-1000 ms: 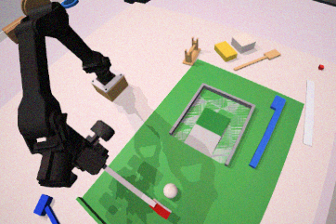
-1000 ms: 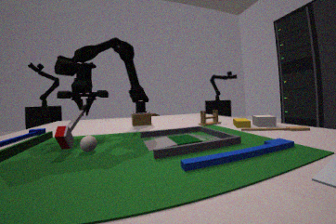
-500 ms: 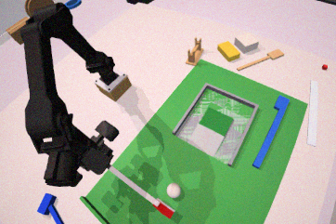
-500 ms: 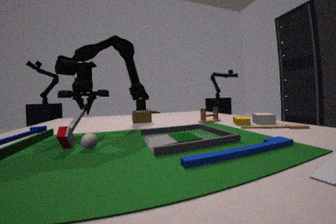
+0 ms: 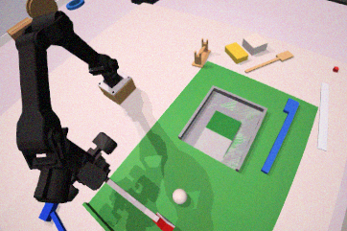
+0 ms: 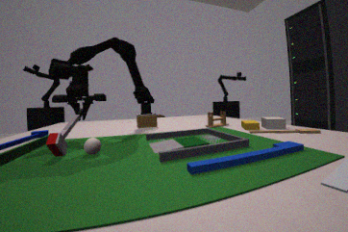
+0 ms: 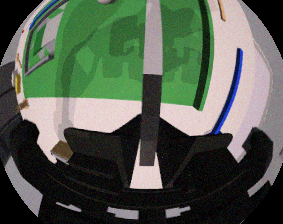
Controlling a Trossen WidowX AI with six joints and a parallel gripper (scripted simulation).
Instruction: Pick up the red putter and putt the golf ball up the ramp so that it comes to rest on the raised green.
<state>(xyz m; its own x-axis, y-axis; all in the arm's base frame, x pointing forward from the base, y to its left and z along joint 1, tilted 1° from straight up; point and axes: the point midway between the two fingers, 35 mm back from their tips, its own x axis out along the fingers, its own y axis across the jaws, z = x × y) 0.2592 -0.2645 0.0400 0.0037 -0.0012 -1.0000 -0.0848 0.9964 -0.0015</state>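
Now: the red putter 120 mm ahead of my gripper tip and 10 mm to the left of it. Round my gripper tip: wooden stand: 70 mm behind, 620 mm to the left, 40 mm below; dark green bar: 240 mm ahead, 90 mm to the right, 60 mm below; white golf ball: 210 mm ahead, 100 mm to the left, 50 mm below.
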